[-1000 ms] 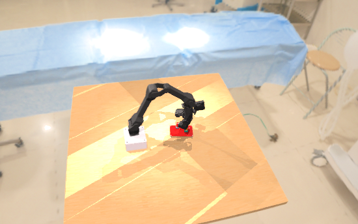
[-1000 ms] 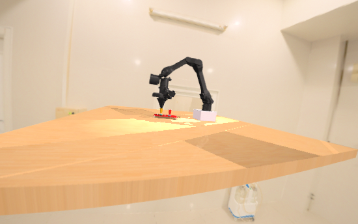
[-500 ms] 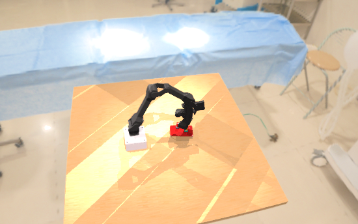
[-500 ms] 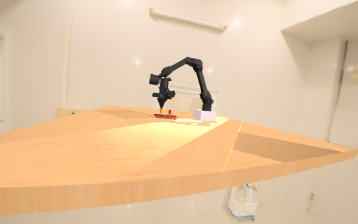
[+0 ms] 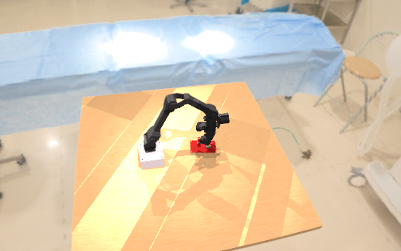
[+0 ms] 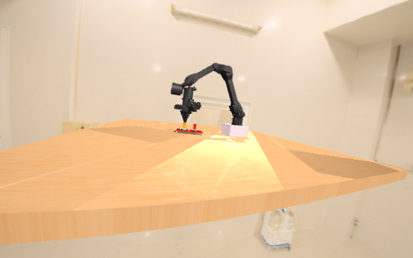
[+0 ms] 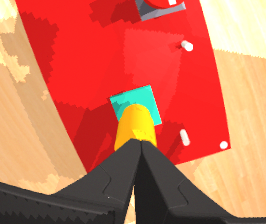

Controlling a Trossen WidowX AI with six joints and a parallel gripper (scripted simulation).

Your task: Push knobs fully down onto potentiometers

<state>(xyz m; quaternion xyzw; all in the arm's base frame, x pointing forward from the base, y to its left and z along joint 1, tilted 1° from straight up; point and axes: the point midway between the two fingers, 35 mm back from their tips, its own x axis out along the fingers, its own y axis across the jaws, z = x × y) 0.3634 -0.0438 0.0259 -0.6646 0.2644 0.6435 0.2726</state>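
The yellow knob is 10 mm below my gripper tip. Also, from my gripper tip: red knob: 50 mm to the left, 50 mm behind, 10 mm below.
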